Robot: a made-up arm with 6 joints.
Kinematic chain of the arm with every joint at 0, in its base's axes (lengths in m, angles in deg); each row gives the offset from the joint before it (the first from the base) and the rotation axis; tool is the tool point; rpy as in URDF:
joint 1: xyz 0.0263 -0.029 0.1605 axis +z
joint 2: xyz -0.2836 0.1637 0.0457 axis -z
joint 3: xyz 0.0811 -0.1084 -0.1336 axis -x
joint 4: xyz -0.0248 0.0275 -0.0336 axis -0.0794 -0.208 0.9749
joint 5: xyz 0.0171 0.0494 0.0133 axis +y
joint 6: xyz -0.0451 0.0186 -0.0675 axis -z
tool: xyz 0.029 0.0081 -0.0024 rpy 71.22 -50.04 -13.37
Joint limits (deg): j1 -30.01..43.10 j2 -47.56..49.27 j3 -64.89..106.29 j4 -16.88..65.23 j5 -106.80..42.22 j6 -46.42..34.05
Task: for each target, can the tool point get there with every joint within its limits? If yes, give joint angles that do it. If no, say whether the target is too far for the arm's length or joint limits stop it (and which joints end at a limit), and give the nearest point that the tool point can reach.
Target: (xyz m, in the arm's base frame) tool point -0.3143 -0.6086 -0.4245
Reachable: no: too far | nearest point -0.2662 -0.3177 -0.0562 | short by 0.472 m
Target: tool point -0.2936 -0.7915 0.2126
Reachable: no: too far | nearest point -0.2930 -0.3382 0.0359 | short by 0.486 m
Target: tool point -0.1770 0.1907 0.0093
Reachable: yes | joints -12.50 15.75 -15.96 45.86 -23.33 0.08
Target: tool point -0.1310 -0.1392 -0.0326
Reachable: yes | joints 30.26 -9.36 85.54 23.24 -20.89 19.40
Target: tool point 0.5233 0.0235 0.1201
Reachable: no: joint limits stop it (at a limit: joint 1, joint 2, joint 3, joint 4, joint 6) | nearest point 0.0758 0.1189 -0.0016 | short by 0.473 m
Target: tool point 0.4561 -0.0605 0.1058
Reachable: no: joint limits stop it (at a limit: joint 1, joint 2, joint 3, joint 4, joint 6) | nearest point 0.0712 0.1051 -0.0010 | short by 0.432 m
